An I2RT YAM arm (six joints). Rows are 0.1 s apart.
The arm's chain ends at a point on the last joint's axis. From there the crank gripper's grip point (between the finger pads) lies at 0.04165 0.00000 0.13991 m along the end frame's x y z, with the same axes.
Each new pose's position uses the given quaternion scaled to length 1; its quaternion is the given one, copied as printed.
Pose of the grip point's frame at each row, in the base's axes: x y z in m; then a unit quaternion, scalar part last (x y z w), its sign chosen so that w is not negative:
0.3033 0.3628 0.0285 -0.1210 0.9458 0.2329 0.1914
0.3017 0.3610 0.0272 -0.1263 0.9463 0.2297 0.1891
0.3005 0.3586 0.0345 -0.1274 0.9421 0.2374 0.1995
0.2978 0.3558 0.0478 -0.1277 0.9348 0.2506 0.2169
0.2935 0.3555 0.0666 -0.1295 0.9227 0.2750 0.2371
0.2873 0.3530 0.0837 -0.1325 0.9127 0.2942 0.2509
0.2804 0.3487 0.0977 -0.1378 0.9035 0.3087 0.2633
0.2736 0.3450 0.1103 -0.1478 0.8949 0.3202 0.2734
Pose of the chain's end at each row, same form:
0.2979 0.3005 0.1604 -0.1210 0.9458 0.2329 0.1914
0.2971 0.2998 0.1597 -0.1263 0.9463 0.2297 0.1891
0.2934 0.2950 0.1657 -0.1274 0.9421 0.2374 0.1995
0.2864 0.2879 0.1765 -0.1277 0.9348 0.2506 0.2169
0.2778 0.2804 0.1908 -0.1295 0.9227 0.2750 0.2371
0.2691 0.2725 0.2041 -0.1325 0.9127 0.2942 0.2509
0.2600 0.2641 0.2149 -0.1378 0.9035 0.3087 0.2633
0.2520 0.2572 0.2249 -0.1478 0.8949 0.3202 0.2734

